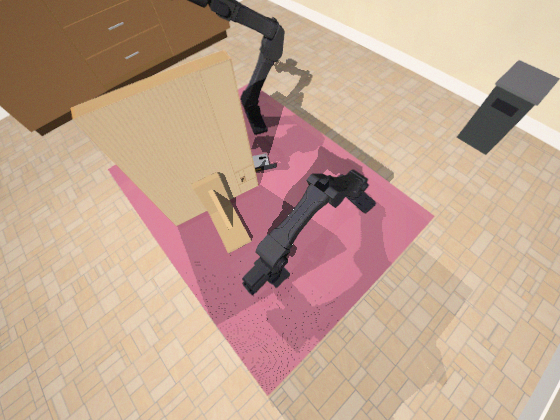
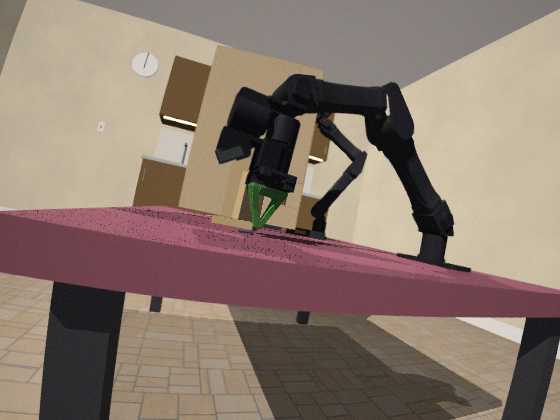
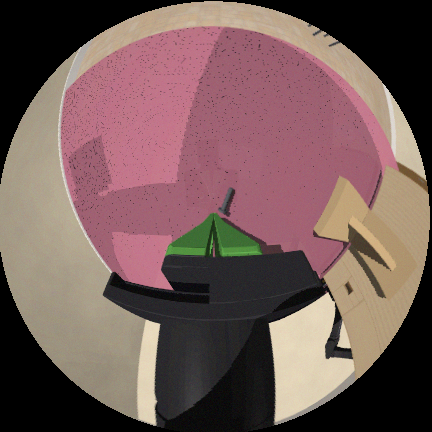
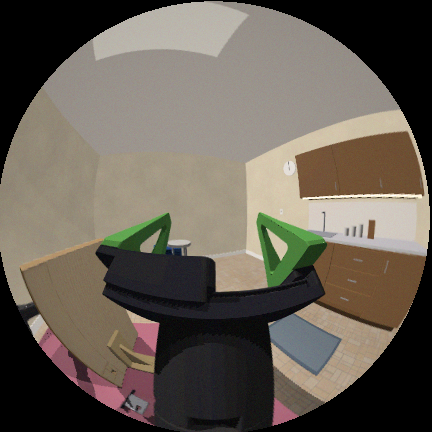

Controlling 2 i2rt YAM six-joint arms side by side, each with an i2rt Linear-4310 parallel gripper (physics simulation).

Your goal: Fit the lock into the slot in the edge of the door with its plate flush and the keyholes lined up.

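Places are measured from the left arm's base along level axes (x right, y ahead, z up), in metres.
Where they show: left gripper, fingertip midpoint: (image 2: pixel 257 227) (image 3: pixel 213 217); right gripper, fingertip midpoint: (image 4: pixel 213 216); left arm's base at its link origin: (image 1: pixel 352 193) (image 2: pixel 430 263); right arm's base at its link origin: (image 1: pixel 255 120).
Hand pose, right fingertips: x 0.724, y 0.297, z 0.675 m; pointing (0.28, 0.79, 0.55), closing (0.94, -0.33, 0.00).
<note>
Each offset is from my right fingertips to the top centre of the thing. "spot": to the spot under its first point.
The tan door @[dx -0.379, dy +0.171, dz -0.093 m] (image 1: pixel 160 130) (image 2: pixel 265 67) (image 3: pixel 372 320) (image 4: pixel 75 305) stands upright on the pink table, with a small keyhole @[spot: dx -0.405, dy +0.034, dz -0.591 m] (image 1: pixel 243 178) (image 3: pixel 348 287) near its lower corner. The slot in its edge cannot be made out. The silver lock @[dx -0.332, dy -0.095, dz -0.648 m] (image 1: pixel 260 161) (image 4: pixel 136 403) lies beside the door's lower corner, with a dark bar along one side. My left gripper (image 2: pixel 256 227) (image 3: pixel 213 217) points down at the table, its green fingers shut together and empty. A small grey bolt-like pin @[dx -0.770, dy +0.203, dz -0.664 m] (image 3: pixel 227 201) lies just beyond the fingertips. My right gripper (image 4: pixel 213 216) is open and empty, raised away from the table.
A wooden stand (image 1: pixel 240 241) (image 2: pixel 231 221) (image 3: pixel 340 210) with a slanted brace supports the door on the pink table (image 1: pixel 410 212) (image 2: pixel 300 287). My left arm reaches low across the table in front of the door. Brown cabinets (image 1: pixel 55 65) (image 4: pixel 370 285) stand beyond the table.
</note>
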